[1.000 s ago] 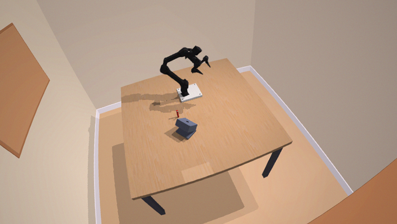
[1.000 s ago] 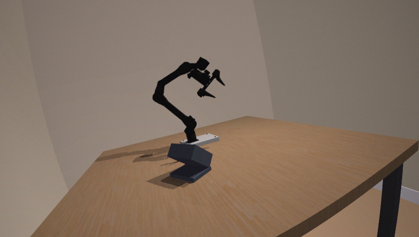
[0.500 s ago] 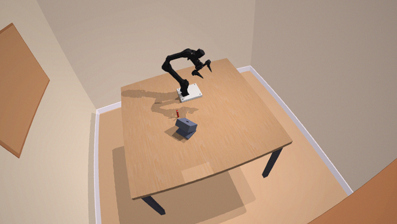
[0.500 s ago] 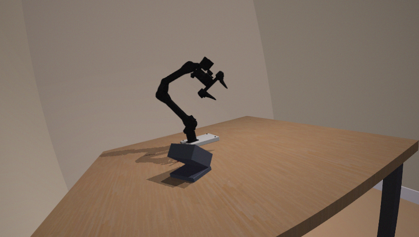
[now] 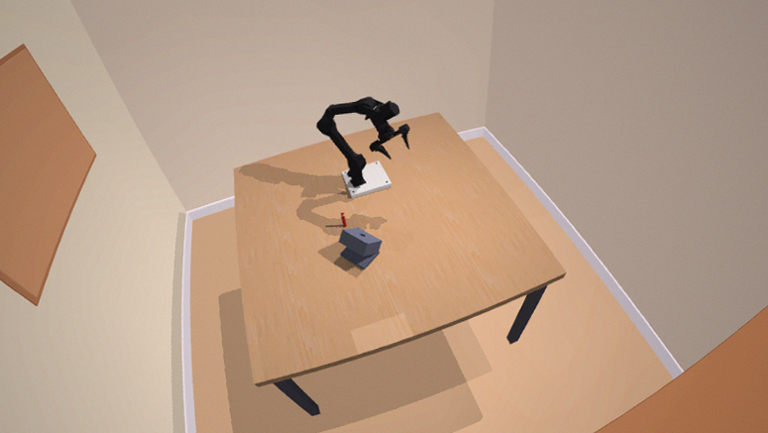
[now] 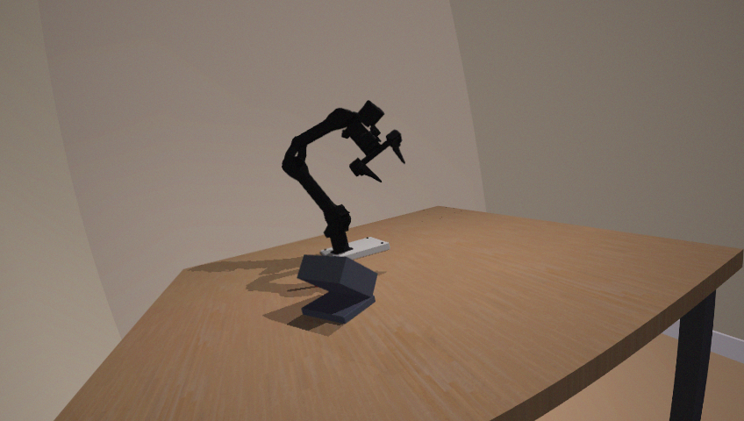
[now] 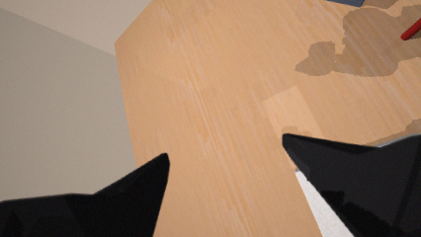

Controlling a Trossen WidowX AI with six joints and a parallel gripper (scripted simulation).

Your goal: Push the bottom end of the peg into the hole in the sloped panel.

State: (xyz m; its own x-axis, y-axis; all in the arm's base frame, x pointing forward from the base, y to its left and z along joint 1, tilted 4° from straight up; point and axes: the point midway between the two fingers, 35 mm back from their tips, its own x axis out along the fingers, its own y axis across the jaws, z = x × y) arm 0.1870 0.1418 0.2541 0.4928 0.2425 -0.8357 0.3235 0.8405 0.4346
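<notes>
Now: the red peg 310 mm to the right of my gripper tip, 200 mm below it and 30 mm ahead of it. From my gripper tip the other things lie so: sloped panel: 300 mm to the right, 210 mm ahead, 180 mm below.
</notes>
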